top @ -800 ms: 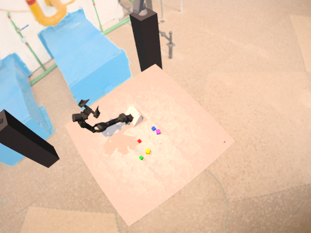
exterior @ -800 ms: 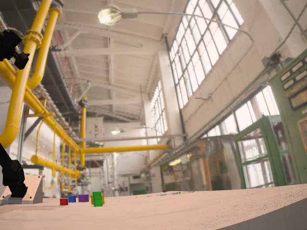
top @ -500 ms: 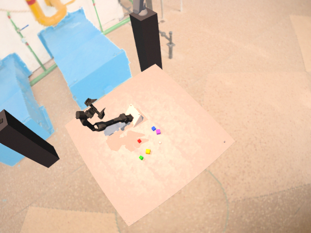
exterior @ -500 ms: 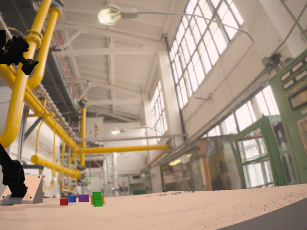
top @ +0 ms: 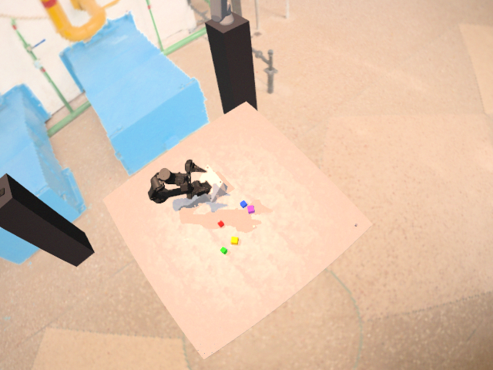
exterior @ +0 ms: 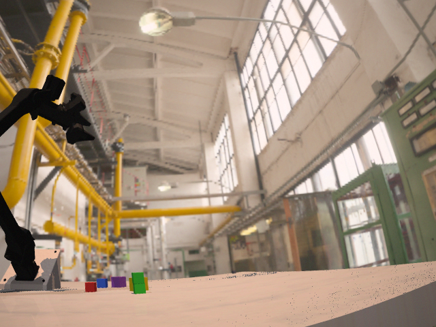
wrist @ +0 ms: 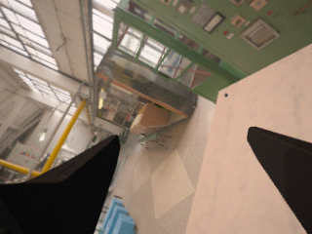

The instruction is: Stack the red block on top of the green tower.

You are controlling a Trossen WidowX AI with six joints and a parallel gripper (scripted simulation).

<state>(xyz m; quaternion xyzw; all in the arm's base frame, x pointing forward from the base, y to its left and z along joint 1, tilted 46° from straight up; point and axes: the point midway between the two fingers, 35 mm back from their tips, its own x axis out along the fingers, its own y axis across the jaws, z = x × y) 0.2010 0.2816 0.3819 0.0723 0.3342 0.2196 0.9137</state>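
The red block lies 1 cm ahead of my gripper tip, 2 cm to the right of it and 50 cm below it. From my gripper tip the other things lie so: purple block (6 cm ahead, 17 cm to the left, 50 cm below); yellow block (15 cm ahead, 3 cm to the right, 50 cm below); blue block (16 cm to the left, 50 cm below).
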